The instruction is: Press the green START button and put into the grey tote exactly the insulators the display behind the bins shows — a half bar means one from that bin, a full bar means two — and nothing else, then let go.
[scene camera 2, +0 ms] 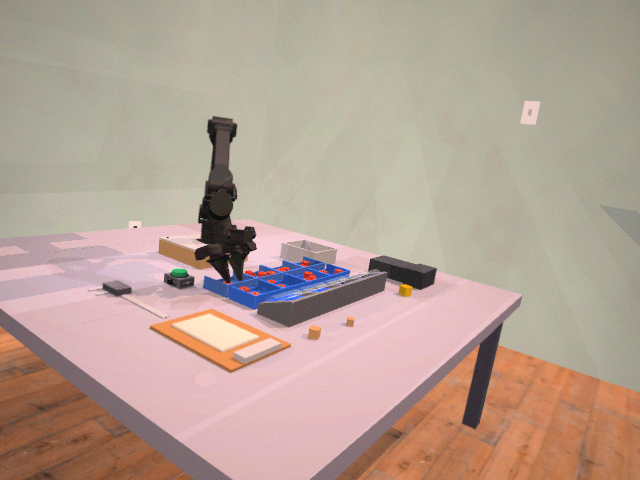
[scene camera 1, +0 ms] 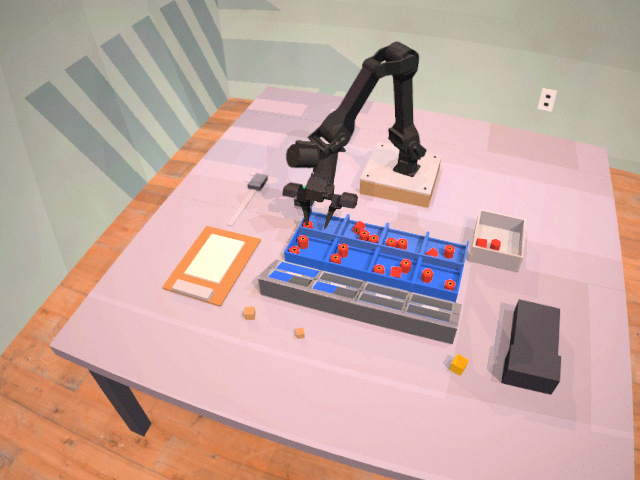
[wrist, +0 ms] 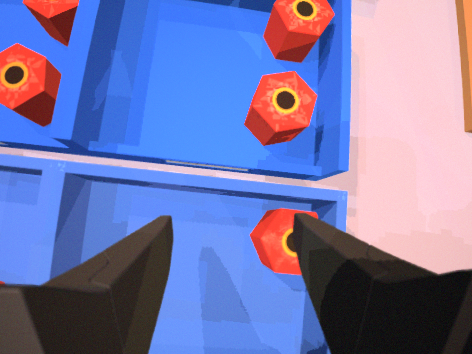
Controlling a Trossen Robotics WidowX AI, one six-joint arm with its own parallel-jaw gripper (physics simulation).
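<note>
My gripper [scene camera 1: 316,226] [scene camera 2: 234,280] [wrist: 233,225] is open and empty, pointing down at the leftmost robot-side blue bin. One red insulator [wrist: 272,242] there lies partly behind the right finger in the wrist view. Two insulators [scene camera 1: 302,241] [wrist: 281,107] are in the adjacent display-side bin. Other bins [scene camera 1: 356,258] hold more. The display [scene camera 1: 356,315] [scene camera 2: 336,302] shows, in its leftmost panel, a full blue bar above a half bar, and in the second a lower half bar; the other panels show no blue. The grey tote [scene camera 1: 496,258] [scene camera 2: 310,253] holds two red insulators [scene camera 1: 495,244]. The green button [scene camera 2: 179,272] stands beside the bins.
An orange board [scene camera 1: 173,285] [scene camera 2: 160,326] lies left of the bins. A grey box with a strip [scene camera 1: 257,181] [scene camera 2: 116,287] lies behind it. A black box [scene camera 1: 535,341] [scene camera 2: 402,271], a yellow cube [scene camera 1: 458,364] [scene camera 2: 405,290] and two small orange cubes are in front and right.
</note>
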